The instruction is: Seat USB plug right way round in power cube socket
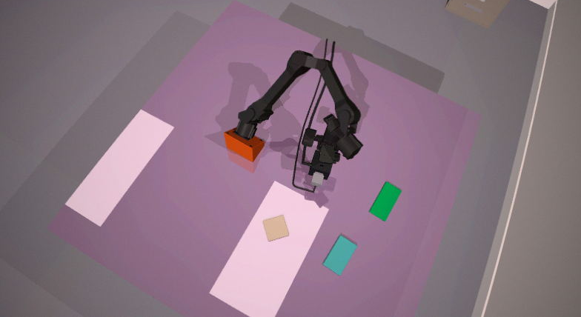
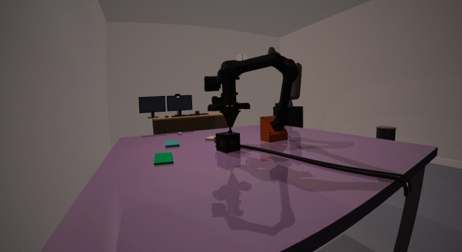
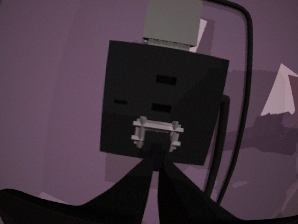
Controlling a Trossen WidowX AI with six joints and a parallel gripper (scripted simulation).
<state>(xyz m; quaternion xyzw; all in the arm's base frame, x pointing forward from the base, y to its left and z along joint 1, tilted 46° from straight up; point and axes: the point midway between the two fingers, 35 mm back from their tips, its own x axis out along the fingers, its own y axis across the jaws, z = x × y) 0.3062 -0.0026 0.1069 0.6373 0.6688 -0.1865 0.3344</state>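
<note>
My gripper tip is now 20 mm above the usb plug. Round my gripper tip: teal tile: 290 mm to the right, 220 mm ahead, 100 mm below; tan tile: 310 mm to the right, 100 mm below, 30 mm behind; green tile: 290 mm ahead, 100 mm below, 20 mm to the right.
</note>
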